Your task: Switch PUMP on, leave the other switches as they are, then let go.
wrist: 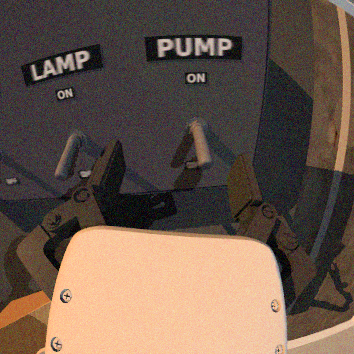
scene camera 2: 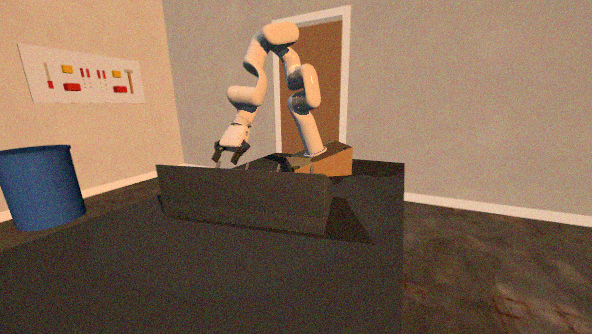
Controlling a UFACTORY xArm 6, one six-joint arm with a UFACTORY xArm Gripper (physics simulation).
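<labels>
The wrist view shows my gripper, and so does scene camera 2. On my gripper, (wrist: 88, 204) and (scene camera 2: 236, 149) are the same spot.
</labels>
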